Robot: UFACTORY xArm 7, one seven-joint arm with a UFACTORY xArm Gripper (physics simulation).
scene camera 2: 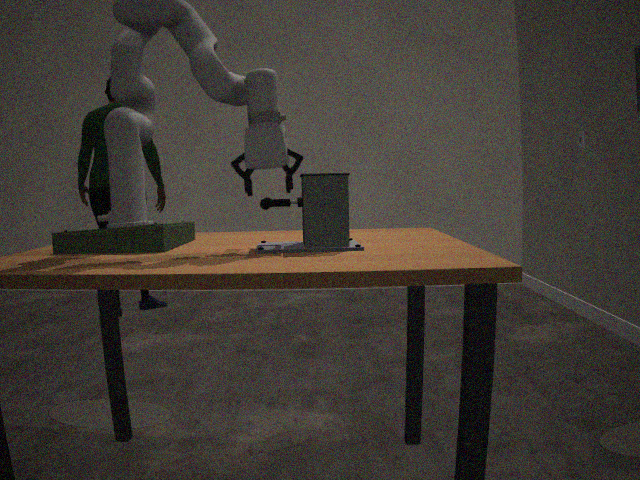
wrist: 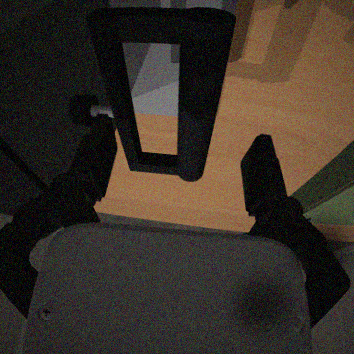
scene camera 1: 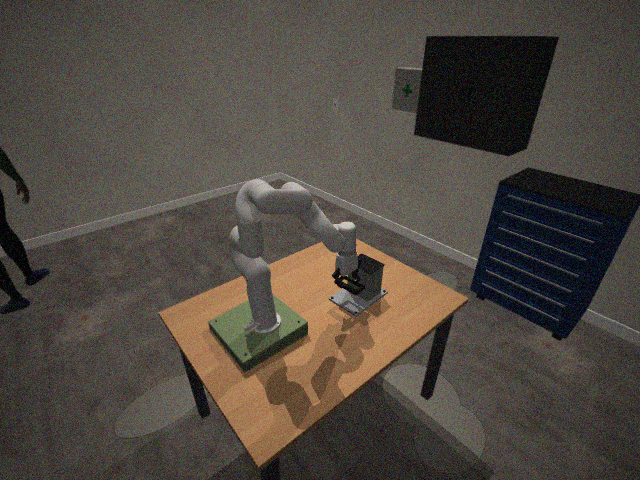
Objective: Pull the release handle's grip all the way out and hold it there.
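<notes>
The release handle (scene camera 1: 349, 284) (scene camera 2: 279, 202) (wrist: 192, 115) is a black rectangular loop with a thick round grip bar on its outer side. A short metal rod (wrist: 102, 111) joins it to the side of a dark box (scene camera 1: 374, 276) (scene camera 2: 325, 211) (wrist: 35, 55). A short length of the rod shows between the box's collar and the loop. My gripper (scene camera 2: 269, 192) (wrist: 182, 138) points down, open, with nothing between its fingers. In the second scene view its fingertips are a little above the handle. In the wrist view the fingers appear on either side of the loop.
The box stands on a grey base plate (scene camera 1: 340, 299) (scene camera 2: 273, 246) bolted to the wooden table (scene camera 1: 413, 299) (scene camera 2: 413, 253). The arm's green base block (scene camera 1: 232, 330) (scene camera 2: 113, 240) is on the same table. A person (scene camera 2: 95, 139) stands behind the table in the second scene view.
</notes>
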